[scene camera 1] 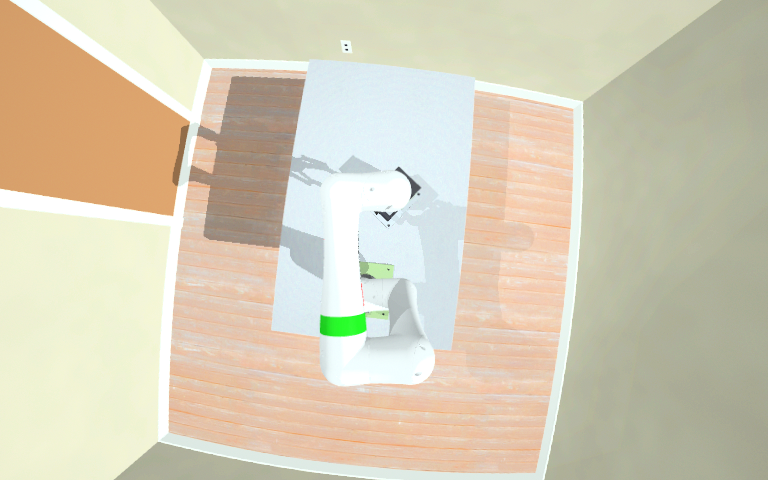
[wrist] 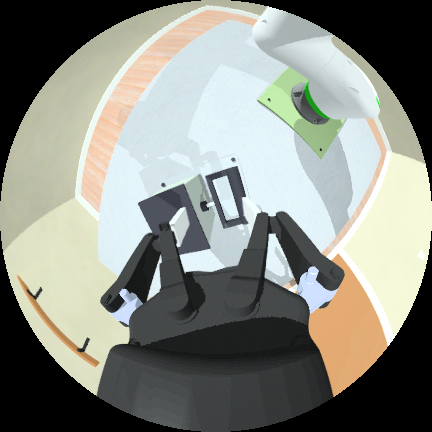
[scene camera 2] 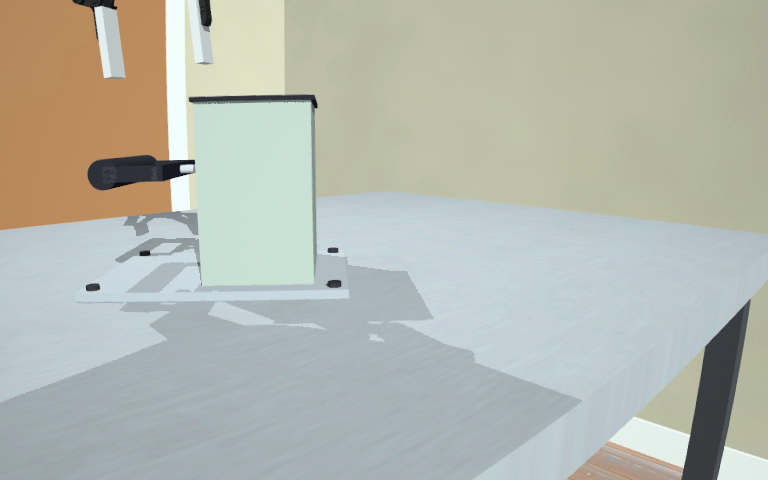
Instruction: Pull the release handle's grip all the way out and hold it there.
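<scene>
The release handle is a dark, hollow, frame-shaped grip [scene camera 2: 127, 171] [wrist: 237, 190] on the side of a pale green box [scene camera 2: 254, 192] [wrist: 206, 212] with a dark lid [scene camera 1: 410, 182] [scene camera 2: 252, 99] [wrist: 192, 232]. A short white rod [scene camera 2: 186, 168] shows between grip and box. Part of the grip [scene camera 1: 386, 216] also shows beside the arm in scene camera 1. My gripper [scene camera 2: 159, 69] [wrist: 214, 210] is partly open and empty, fingers pointing down, with its tips higher than the grip and lid. In the wrist view, one finger overlaps the lid and the other the grip's outer edge. The arm hides the gripper in scene camera 1.
The box stands on a bolted plate [scene camera 2: 110, 278] on the grey table [scene camera 1: 385, 113] [scene camera 2: 509, 271]. The arm's base stands on a green mounting plate [scene camera 1: 379, 268] [wrist: 282, 85]. The box rises beside the grip. The arm's shadow falls across the table.
</scene>
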